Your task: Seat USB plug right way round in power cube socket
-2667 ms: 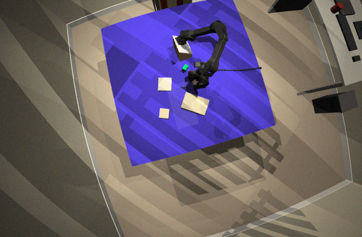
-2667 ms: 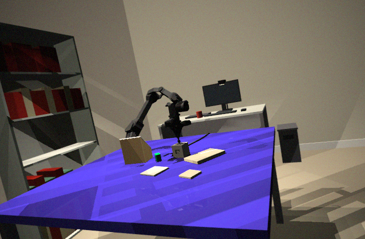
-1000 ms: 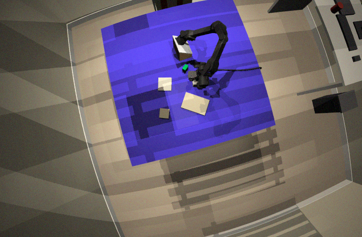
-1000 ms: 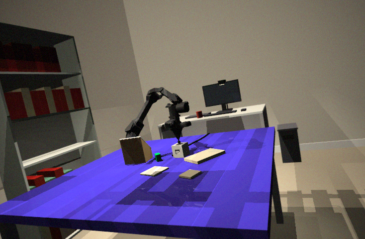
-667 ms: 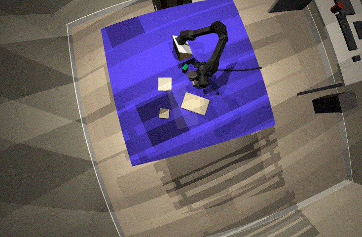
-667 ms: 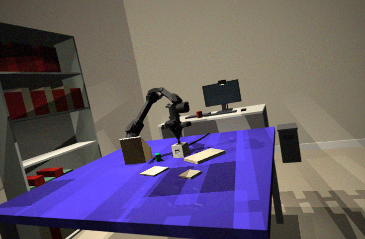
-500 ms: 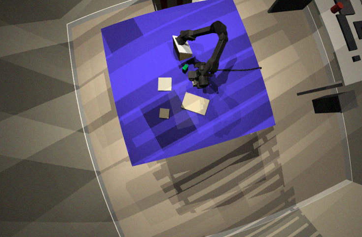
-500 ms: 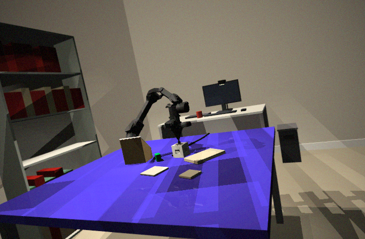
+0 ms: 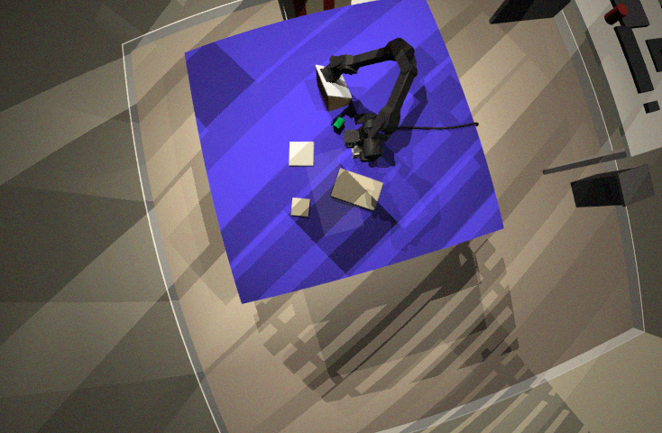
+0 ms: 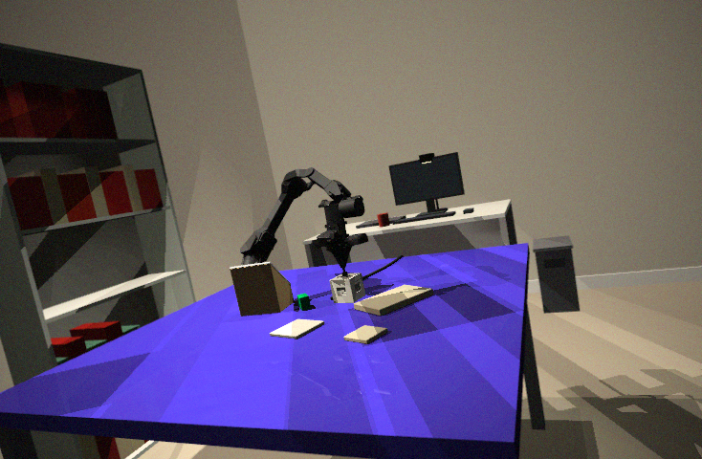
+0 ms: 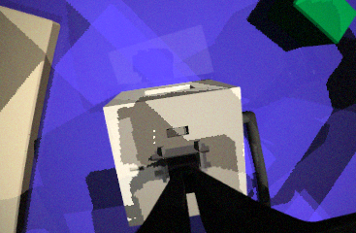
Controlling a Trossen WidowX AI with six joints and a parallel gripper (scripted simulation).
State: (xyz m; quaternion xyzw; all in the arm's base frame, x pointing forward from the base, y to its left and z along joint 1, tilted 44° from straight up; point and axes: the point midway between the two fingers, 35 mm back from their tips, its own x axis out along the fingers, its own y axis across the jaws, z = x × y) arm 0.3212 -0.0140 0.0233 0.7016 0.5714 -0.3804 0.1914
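My gripper tip is 20 mm above the dark USB plug. Also, from my gripper tip: large flat tan board: 160 mm ahead, 100 mm below, 90 mm to the right; small green block: 140 mm behind, 80 mm below, 40 mm to the right; USB socket: 40 mm below.
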